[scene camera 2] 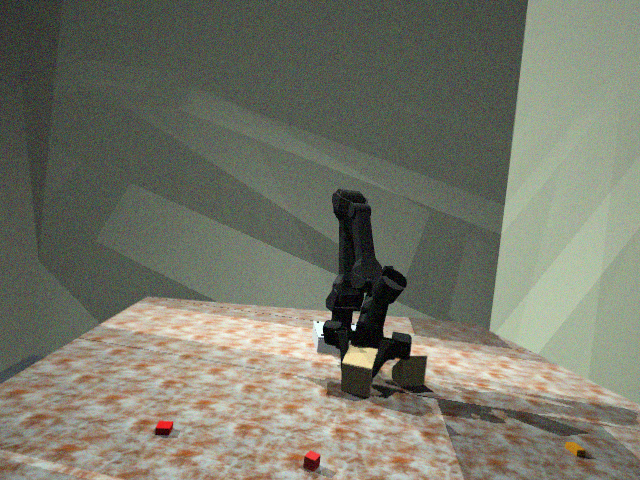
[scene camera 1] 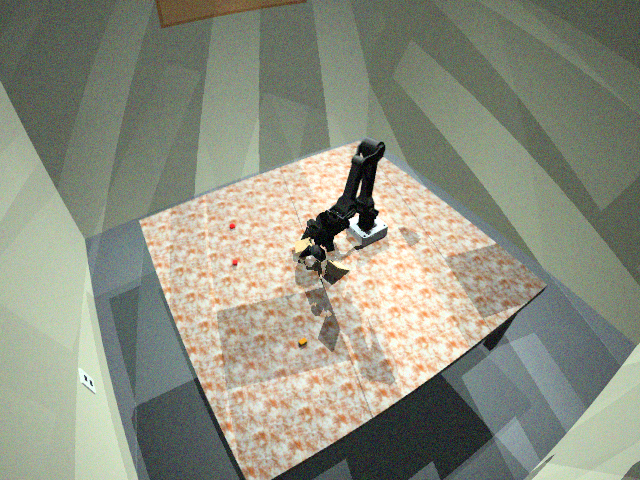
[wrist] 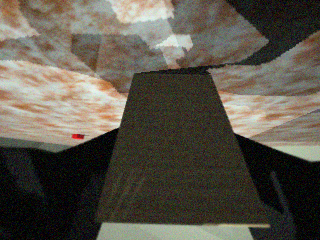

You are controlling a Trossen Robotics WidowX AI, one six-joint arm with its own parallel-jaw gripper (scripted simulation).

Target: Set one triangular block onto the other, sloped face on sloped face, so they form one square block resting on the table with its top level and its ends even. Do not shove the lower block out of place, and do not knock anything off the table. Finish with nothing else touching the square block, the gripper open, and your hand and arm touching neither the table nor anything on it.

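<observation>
My gripper's visible in the wrist view [171, 132], and scene camera 1 and scene camera 2 show it as well. There's a spot on my gripper that you'll find at [scene camera 1: 308, 232] and again at [scene camera 2: 347, 336]; those are the same spot.
</observation>
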